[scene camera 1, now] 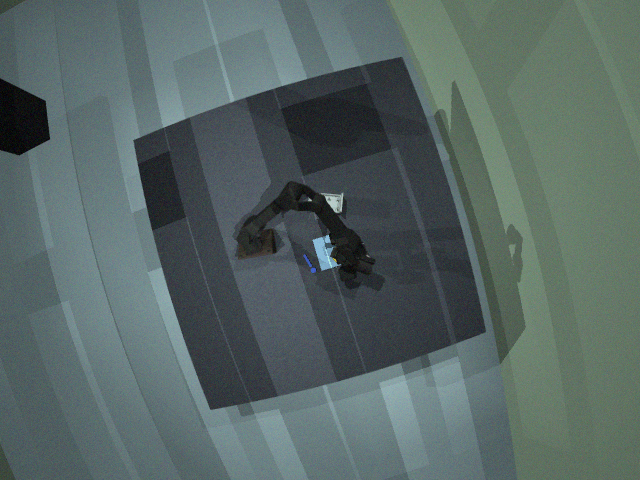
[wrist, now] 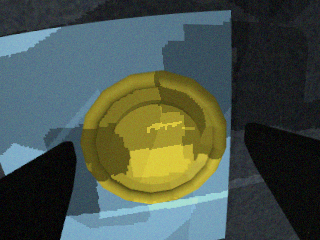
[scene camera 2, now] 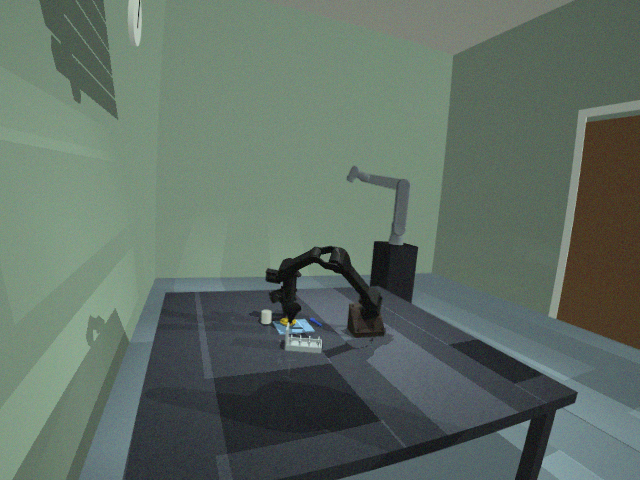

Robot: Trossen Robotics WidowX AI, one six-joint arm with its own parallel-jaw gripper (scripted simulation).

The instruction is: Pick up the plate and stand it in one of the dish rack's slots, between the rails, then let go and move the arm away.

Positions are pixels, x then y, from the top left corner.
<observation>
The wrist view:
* my gripper: 161, 141
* yellow plate: 152, 137
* mat: 59, 72
</observation>
